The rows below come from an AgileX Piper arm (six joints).
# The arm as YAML. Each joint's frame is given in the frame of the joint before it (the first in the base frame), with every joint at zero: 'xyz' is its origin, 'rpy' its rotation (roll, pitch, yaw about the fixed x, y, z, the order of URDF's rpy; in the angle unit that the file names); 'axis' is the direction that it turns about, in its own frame. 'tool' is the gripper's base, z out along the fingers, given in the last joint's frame.
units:
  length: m
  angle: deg
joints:
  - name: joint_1
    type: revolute
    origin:
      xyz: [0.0, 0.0, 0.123]
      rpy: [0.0, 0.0, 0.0]
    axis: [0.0, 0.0, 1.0]
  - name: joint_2
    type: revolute
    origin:
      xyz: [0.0, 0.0, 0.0]
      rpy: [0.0, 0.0, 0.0]
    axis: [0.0, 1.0, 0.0]
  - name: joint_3
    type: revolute
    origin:
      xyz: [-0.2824, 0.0, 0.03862]
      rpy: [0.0, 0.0, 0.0]
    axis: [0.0, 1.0, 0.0]
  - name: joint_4
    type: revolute
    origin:
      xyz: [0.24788, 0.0, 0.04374]
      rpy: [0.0, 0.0, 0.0]
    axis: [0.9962, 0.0, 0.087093]
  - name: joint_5
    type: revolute
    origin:
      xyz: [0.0, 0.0, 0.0]
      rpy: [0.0, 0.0, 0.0]
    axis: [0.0, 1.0, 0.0]
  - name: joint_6
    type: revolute
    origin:
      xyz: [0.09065, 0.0, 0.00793]
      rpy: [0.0, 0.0, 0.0]
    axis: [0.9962, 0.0, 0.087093]
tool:
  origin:
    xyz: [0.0, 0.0, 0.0]
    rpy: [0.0, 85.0, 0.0]
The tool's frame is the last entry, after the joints.
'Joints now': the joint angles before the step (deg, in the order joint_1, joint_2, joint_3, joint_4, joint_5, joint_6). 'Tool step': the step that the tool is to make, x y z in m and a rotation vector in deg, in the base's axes. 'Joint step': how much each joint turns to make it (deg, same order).
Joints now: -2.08 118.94 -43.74 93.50 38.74 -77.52
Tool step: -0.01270 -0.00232 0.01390 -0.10 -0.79 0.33
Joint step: -0.62 -4.16 3.19 -1.15 0.26 0.30
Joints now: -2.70 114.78 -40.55 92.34 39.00 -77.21
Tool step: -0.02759 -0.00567 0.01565 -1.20 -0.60 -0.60
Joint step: -1.30 -6.70 6.57 -0.34 -0.82 -0.93
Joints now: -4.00 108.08 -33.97 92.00 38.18 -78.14
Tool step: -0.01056 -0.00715 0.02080 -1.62 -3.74 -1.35
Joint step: -1.47 -6.55 2.85 -0.36 -1.15 -0.32
